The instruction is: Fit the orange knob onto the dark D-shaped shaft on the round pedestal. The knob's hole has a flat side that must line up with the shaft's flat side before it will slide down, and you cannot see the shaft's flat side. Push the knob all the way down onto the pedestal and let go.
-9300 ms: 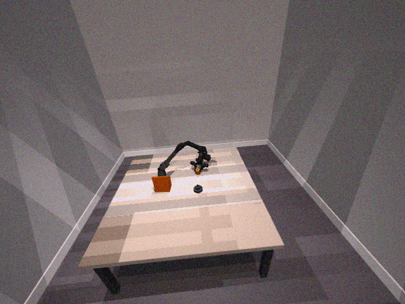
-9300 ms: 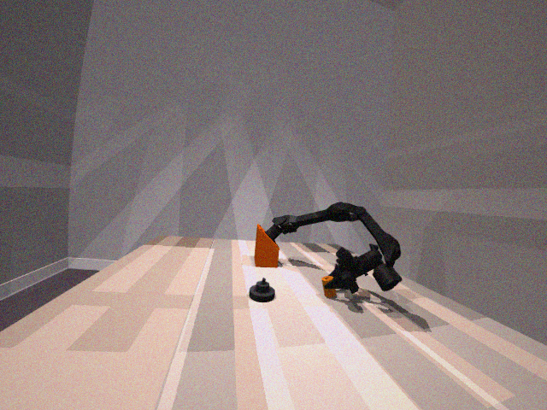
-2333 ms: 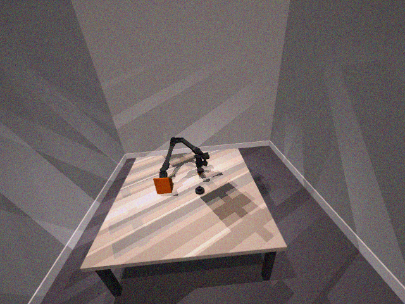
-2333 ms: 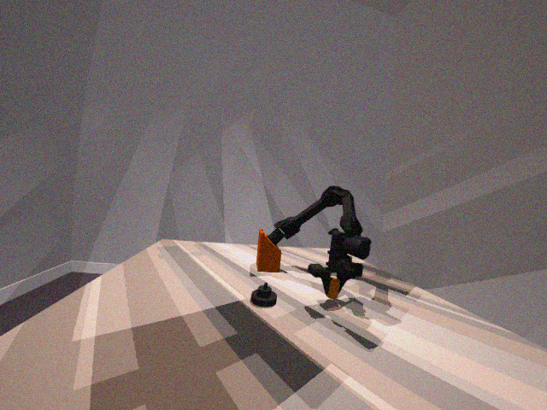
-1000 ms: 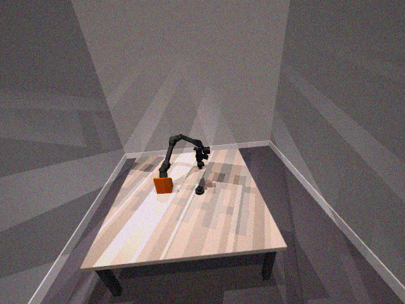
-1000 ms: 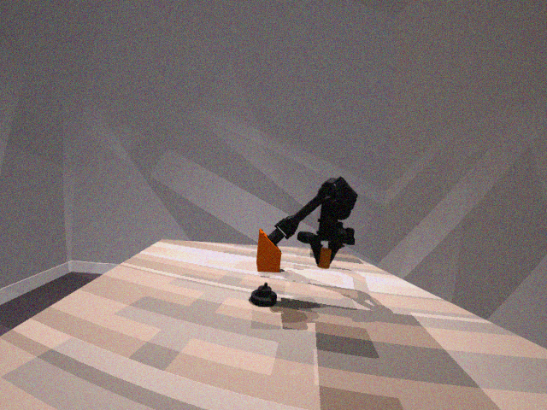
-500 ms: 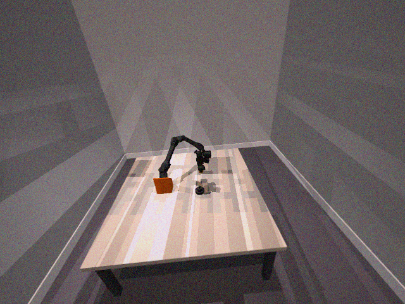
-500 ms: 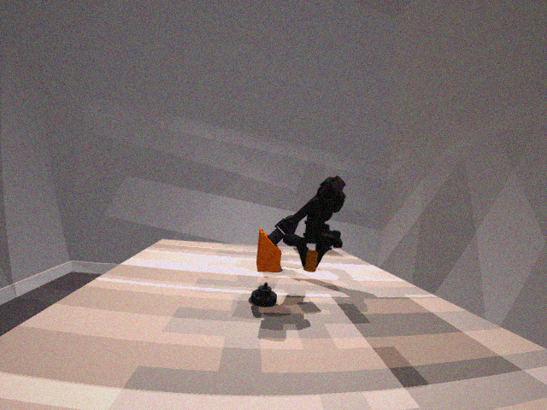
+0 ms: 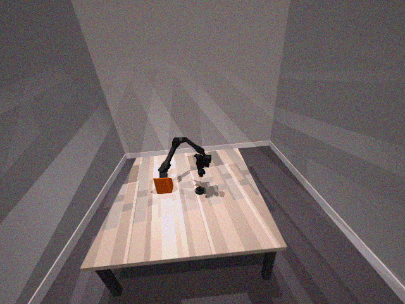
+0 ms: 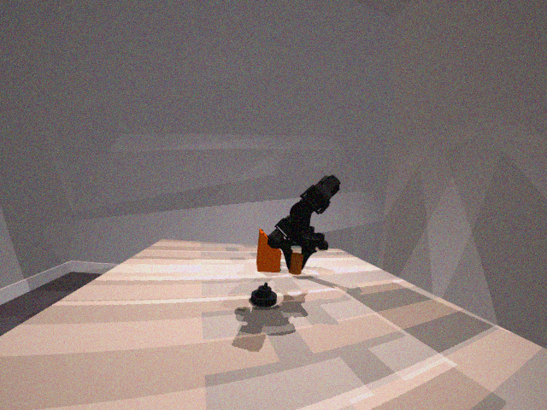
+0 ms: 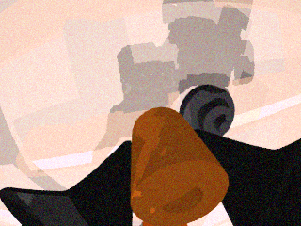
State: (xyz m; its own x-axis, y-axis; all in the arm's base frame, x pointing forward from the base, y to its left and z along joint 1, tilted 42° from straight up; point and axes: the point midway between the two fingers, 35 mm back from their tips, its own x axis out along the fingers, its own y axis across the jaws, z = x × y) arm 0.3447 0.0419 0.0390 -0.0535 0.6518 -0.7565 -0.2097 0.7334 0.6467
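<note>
The pedestal lies 1 cm behind my gripper tip, 9 cm to the right of it and 9 cm below it. From my gripper tip the other things lie so: orange knob: 2 cm above.
</note>
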